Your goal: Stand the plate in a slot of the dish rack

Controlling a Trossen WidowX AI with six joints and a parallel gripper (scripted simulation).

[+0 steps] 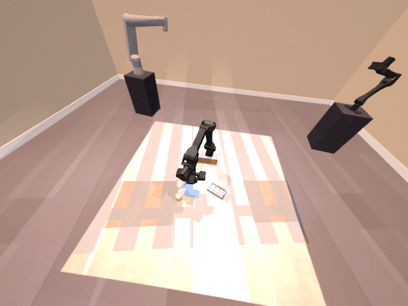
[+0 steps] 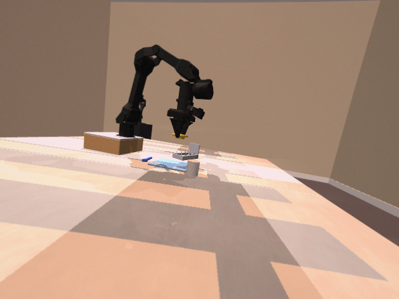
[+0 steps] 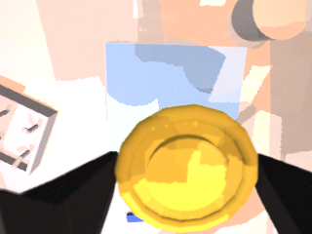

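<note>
Now: the grey dish rack 40 mm behind my gripper tip, 190 mm to the left of it and 90 mm below it. The rest, counted from my gripper tip: blue spoon (130 mm behind, 20 mm to the right, 110 mm below); then yellow plate (10 mm above); then cup (90 mm ahead, 60 mm to the right, 90 mm below).
</note>
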